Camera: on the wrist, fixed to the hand. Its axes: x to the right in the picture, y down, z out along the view.
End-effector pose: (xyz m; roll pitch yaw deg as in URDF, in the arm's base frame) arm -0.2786 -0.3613 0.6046 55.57 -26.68 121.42
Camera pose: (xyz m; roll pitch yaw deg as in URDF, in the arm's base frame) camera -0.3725 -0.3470 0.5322 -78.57 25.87 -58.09
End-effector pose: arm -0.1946 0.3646 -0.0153 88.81 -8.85 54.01
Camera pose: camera -0.2685 0.4523 -0.0487 -111.90 8.41 -125.17
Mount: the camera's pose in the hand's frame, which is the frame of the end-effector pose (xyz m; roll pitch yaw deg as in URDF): 0.0221 -0.0349 -0.1121 -23.21 -0.82 179.58
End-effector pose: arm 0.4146 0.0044 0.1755 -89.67 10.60 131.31
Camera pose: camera 0.4805 0.0996 0.2051 66.61 -10.18 -49.53
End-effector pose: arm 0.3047 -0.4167 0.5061 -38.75 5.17 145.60
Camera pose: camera 0.3464 -0.3273 0.4388 15.62 -5.55 -35.24
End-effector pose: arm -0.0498 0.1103 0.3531 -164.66 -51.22 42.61
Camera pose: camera -0.1096 0.0607 0.4438 141.69 52.12 -137.08
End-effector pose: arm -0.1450 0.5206 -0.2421 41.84 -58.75 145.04
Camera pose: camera -0.2572 0.5395 -0.2786 -64.68 57.86 -34.52
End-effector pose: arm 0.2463 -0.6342 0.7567 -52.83 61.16 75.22
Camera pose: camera 0.3469 -0.6859 0.7181 31.27 -61.31 -106.67
